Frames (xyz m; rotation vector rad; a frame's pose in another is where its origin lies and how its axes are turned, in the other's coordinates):
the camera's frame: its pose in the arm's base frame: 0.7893 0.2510 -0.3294 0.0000 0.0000 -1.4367
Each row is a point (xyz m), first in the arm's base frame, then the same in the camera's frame.
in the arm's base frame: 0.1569 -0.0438 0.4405
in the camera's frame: 0.2076 -0.6661 0.7699
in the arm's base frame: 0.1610 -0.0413 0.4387
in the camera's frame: 0.2057 -0.6617 0.7681
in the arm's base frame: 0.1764 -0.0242 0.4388
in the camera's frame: 0.1908 -0.6442 0.7682
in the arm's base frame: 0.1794 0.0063 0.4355
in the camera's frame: 0.1610 -0.6371 0.7649
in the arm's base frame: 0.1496 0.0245 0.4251
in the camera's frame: 0.1389 -0.6642 0.7545
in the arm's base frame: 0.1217 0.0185 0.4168
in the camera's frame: 0.1412 -0.6927 0.7462
